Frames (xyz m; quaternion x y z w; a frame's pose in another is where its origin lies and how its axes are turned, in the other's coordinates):
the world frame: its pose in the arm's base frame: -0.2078 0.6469 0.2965 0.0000 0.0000 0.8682 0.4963
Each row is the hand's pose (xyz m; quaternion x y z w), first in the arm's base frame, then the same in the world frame.
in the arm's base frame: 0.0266 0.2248 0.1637 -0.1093 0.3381 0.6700 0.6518
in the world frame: -0.4827 0.0122 -0.1328 0.2393 0.2627 -0.2334 0.9051
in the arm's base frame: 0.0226 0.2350 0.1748 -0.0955 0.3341 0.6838 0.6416
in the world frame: -0.4718 0.0105 -0.1217 0.2427 0.2487 -0.2177 0.9121
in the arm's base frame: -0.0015 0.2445 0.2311 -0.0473 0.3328 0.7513 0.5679
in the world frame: -0.4514 0.0264 -0.0654 0.2655 0.2062 -0.1202 0.9341
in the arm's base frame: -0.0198 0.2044 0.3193 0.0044 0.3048 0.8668 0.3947
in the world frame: -0.4767 0.0625 0.0228 0.2668 0.1474 0.0875 0.9484
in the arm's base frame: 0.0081 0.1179 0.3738 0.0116 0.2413 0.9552 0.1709
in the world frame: -0.5654 0.0824 0.0773 0.2152 0.1097 0.3257 0.9141
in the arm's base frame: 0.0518 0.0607 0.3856 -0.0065 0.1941 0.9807 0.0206
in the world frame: -0.6369 0.0737 0.0891 0.1653 0.1020 0.4688 0.8617
